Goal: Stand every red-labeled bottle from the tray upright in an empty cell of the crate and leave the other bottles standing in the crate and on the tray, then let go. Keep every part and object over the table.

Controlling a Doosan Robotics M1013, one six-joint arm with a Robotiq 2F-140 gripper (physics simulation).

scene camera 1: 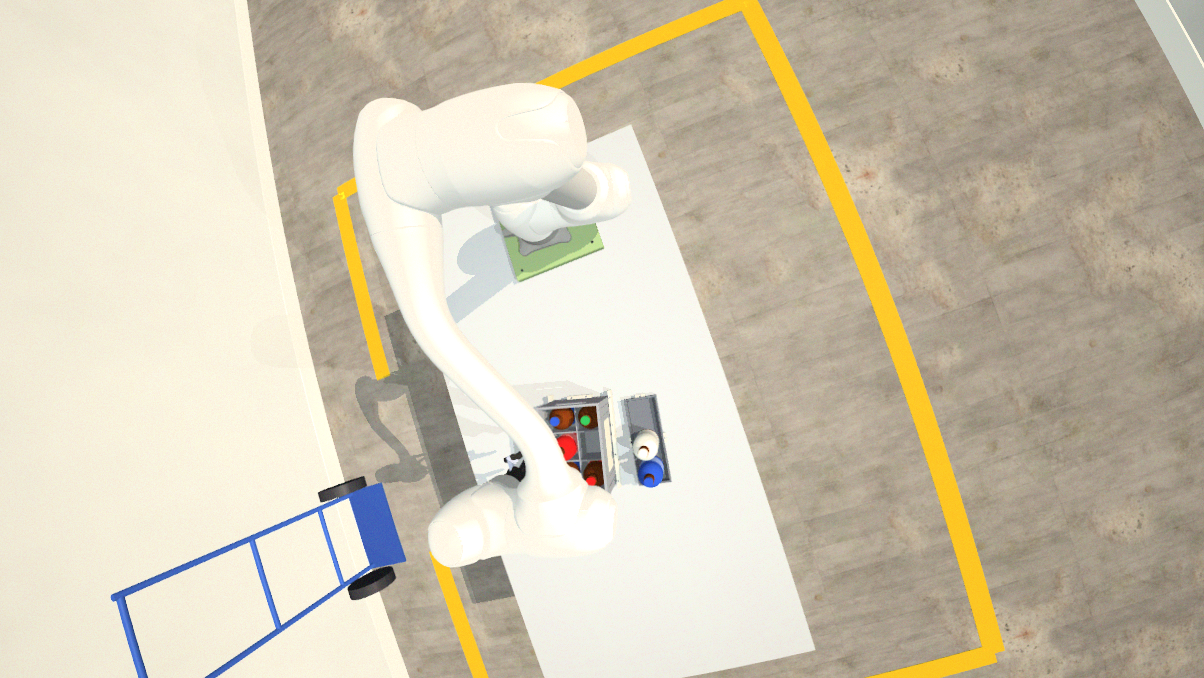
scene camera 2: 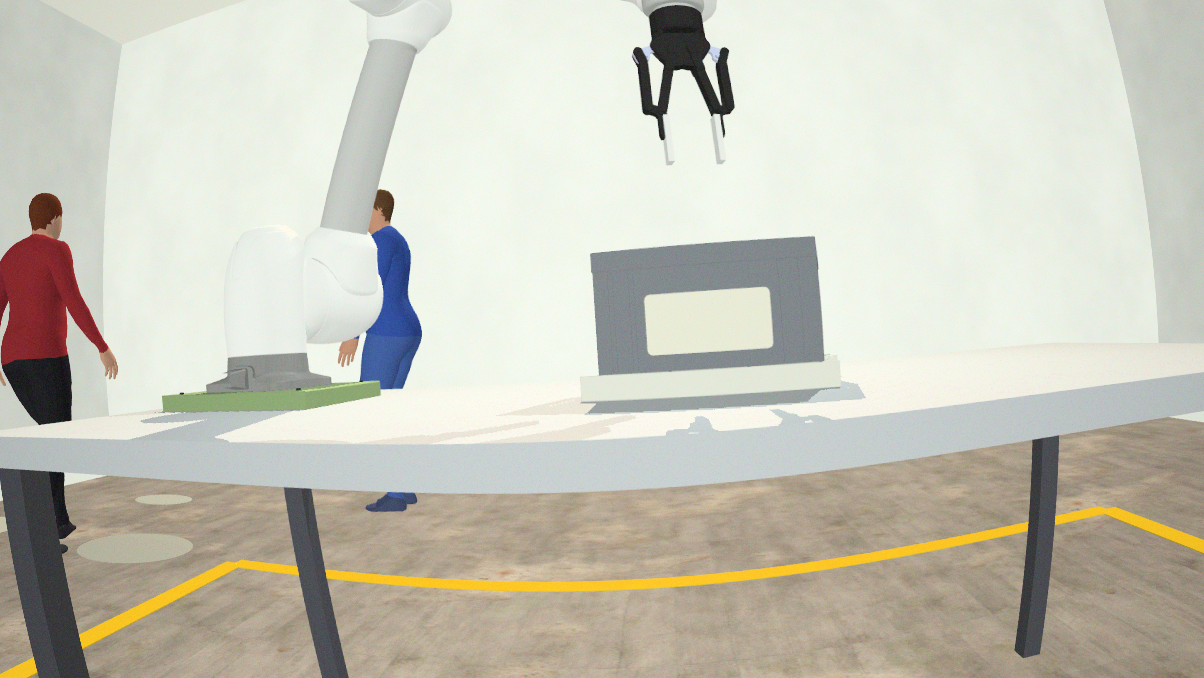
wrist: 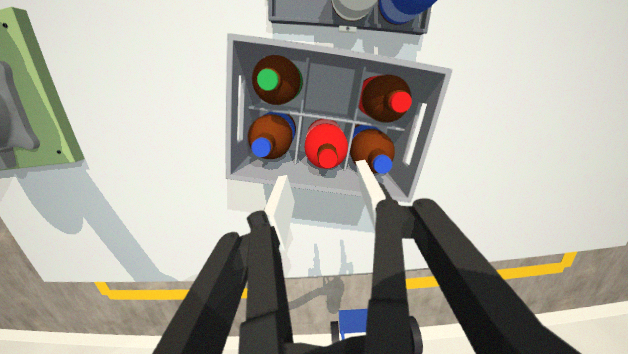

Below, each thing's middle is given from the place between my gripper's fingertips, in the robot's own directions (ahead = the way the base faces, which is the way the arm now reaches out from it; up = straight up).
Scene:
Now: the green-capped bottle point(wrist: 276, 80) 70 mm behind my hand, 90 mm to the left of it and 200 mm below it.

